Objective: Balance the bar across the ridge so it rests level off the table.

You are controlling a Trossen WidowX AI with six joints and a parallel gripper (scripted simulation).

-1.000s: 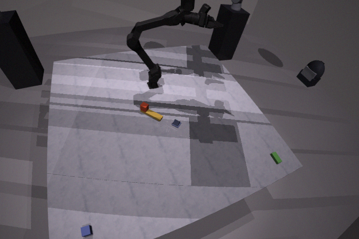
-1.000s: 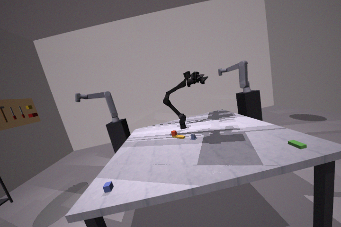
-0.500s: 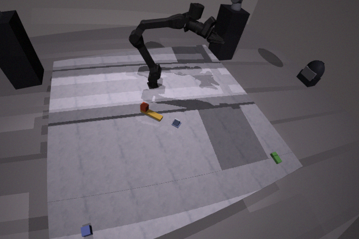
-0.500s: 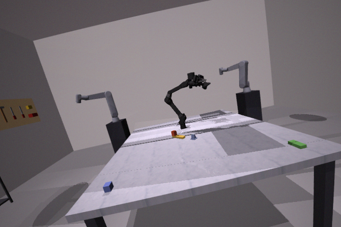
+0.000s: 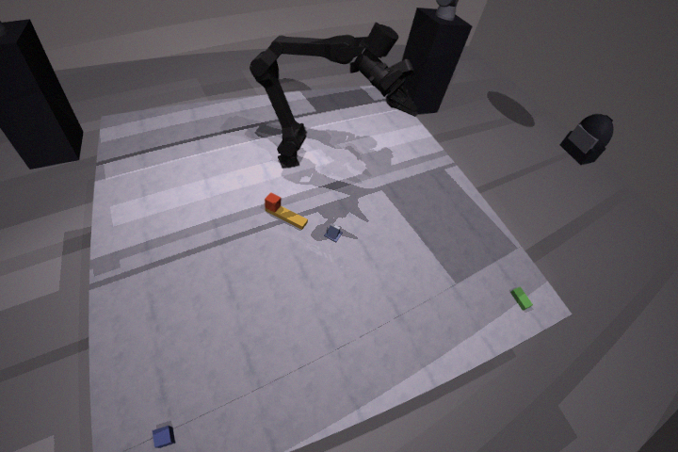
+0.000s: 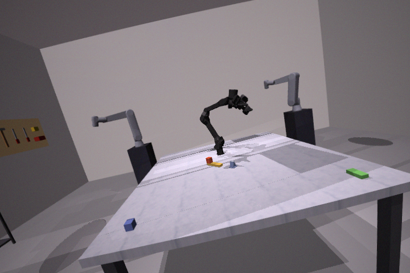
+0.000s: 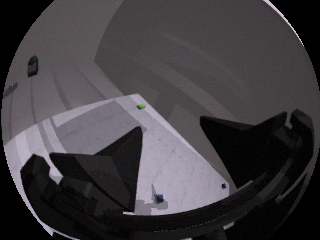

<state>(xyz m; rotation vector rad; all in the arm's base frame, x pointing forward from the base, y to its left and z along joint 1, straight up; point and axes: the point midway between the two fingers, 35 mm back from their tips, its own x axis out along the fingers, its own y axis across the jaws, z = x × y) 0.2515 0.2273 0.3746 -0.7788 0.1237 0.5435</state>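
Right now the yellow bar is 34 cm to the right of my gripper tip, 34 cm below it and 6 cm behind it. Also, from my gripper tip: blue cube 74 cm to the right, 46 cm ahead, 35 cm below; green flat block 46 cm ahead, 36 cm below, 26 cm to the left.
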